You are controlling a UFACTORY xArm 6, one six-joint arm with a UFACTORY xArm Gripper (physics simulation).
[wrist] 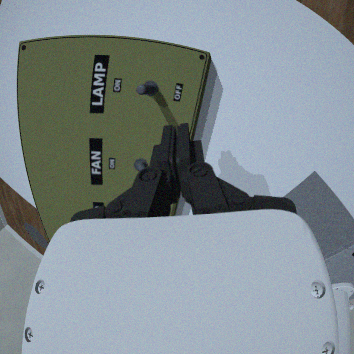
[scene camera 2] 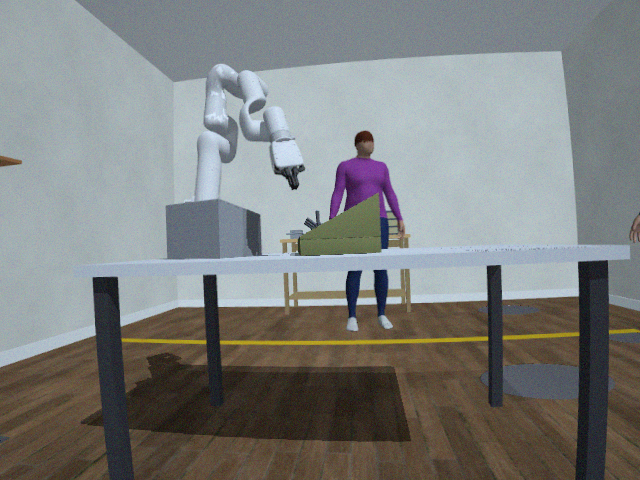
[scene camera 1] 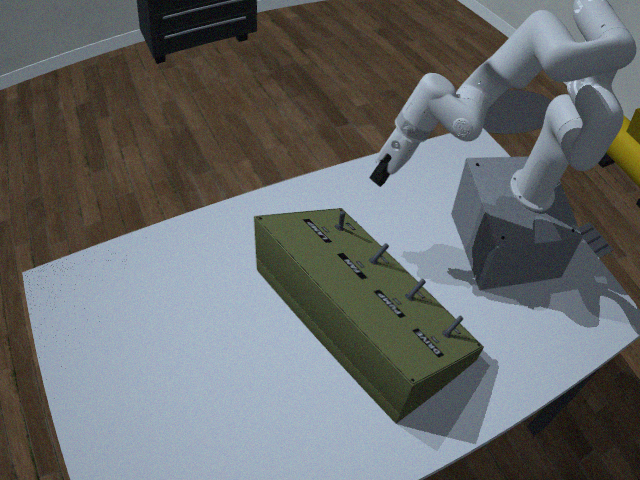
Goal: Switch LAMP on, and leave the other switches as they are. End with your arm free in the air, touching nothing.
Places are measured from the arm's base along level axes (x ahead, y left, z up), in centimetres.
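Pixels of known places: gripper, fingertip midpoint: [wrist: 178,142] [scene camera 2: 295,188] [scene camera 1: 376,181]; arm's base at its link origin: [scene camera 2: 205,209] [scene camera 1: 532,190].
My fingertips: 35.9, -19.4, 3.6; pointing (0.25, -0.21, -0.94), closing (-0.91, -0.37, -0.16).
Ahead of a thing's pixels: the offset from my fingertips to its top centre, as dx, dy, dz. "spot": to the spot under its first point.
A sloped olive switch box [scene camera 1: 330,279] [scene camera 2: 351,232] [wrist: 60,100] stands on the table. The LAMP lever {+7.0, -2.0, -7.9} [scene camera 1: 341,220] [scene camera 2: 317,217] [wrist: 145,89] stands steeper than the others, and its tip points toward the ON mark {spot: +11.5, -1.6, -10.7} [wrist: 117,85], away from the OFF mark {spot: +3.8, -2.1, -14.6} [wrist: 178,92]. The FAN lever {+4.9, +9.9, -9.1} [scene camera 1: 379,253] [wrist: 140,164], PUMP lever {+4.1, +21.9, -9.1} [scene camera 1: 415,289] and DRIVE lever {+3.3, +33.9, -9.1} [scene camera 1: 453,326] lean alike toward the robot's side; the fingers partly hide FAN in the wrist view. My gripper [scene camera 1: 379,180] [scene camera 2: 294,186] [wrist: 178,142] is shut and empty, in the air above the box's LAMP end, apart from every lever.
The white table [scene camera 1: 155,335] [scene camera 2: 439,255] carries the box and my grey base block [scene camera 1: 522,253] [scene camera 2: 206,229]. A person in a purple top [scene camera 2: 363,180] stands beyond the table, near a wooden bench [scene camera 2: 320,295]. A dark drawer cabinet [scene camera 1: 201,25] stands at the wall.
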